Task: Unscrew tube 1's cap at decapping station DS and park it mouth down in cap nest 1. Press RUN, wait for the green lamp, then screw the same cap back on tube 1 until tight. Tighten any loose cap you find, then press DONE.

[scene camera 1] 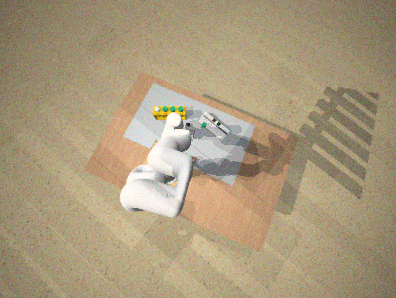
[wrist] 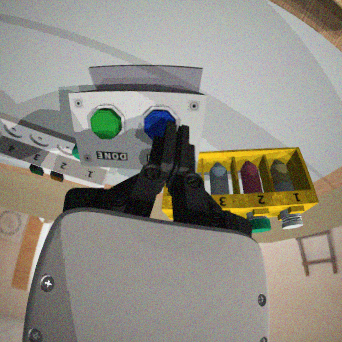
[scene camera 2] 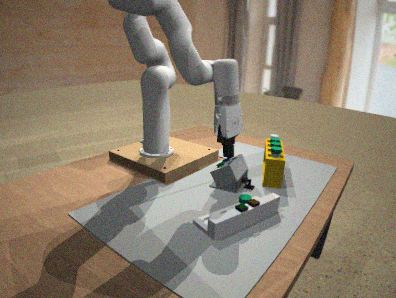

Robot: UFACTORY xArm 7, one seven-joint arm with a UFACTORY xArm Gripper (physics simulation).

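Frame: origin at the arm's base, x ahead, y left, z up, level; centimetres.
Where they show: gripper, fingertip midpoint: (wrist: 172, 136) (scene camera 2: 228, 156); arm's base at its link origin: (scene camera 2: 156, 152).
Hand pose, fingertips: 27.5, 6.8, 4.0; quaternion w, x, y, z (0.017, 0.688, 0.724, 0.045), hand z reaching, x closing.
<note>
Each offset is from my fingertips to the top centre of the thing, as dx, dy, dz. "spot": to the spot under its first point.
My gripper (scene camera 2: 228, 156) (wrist: 172, 136) is shut and empty, its tips over the lower right part of the blue button {spot: -0.4, -1.3, -0.6} (wrist: 159, 123) on the sloped panel {+2.7, -2.8, +1.1} (scene camera 2: 234, 176) (wrist: 132, 102); whether they touch is unclear. The green button {+1.2, -5.5, +0.2} (wrist: 106, 123) sits beside it above the word DONE; the other label is mostly hidden. Tube 1 {spot: +4.9, +19.1, -3.0} (wrist: 281, 175) stands in the yellow rack {+9.6, +13.3, +3.0} (scene camera 1: 170, 114) (scene camera 2: 272, 172) (wrist: 242, 200) with a bare whitish threaded top (scene camera 1: 157, 109) (wrist: 292, 220). The other tubes there have green caps. A green cap {+14.2, -11.4, -4.8} (scene camera 1: 204, 125) (scene camera 2: 245, 198) (wrist: 76, 152) sits in the white nest strip {spot: +19.8, -21.4, -5.0} (scene camera 2: 242, 220) near its label 1 end.
A dark green lamp {+18.7, -20.5, -1.9} (scene camera 2: 241, 207) (wrist: 36, 170) and a brownish lamp {spot: +20.0, -16.9, -1.9} (scene camera 2: 254, 202) (wrist: 57, 176) sit on the nest strip's wall; neither looks brightly lit. A small black fixture {spot: +8.2, -1.9, -4.3} (scene camera 1: 188, 125) (scene camera 2: 248, 184) stands beside the panel. The rack is right of the panel in the wrist view.
</note>
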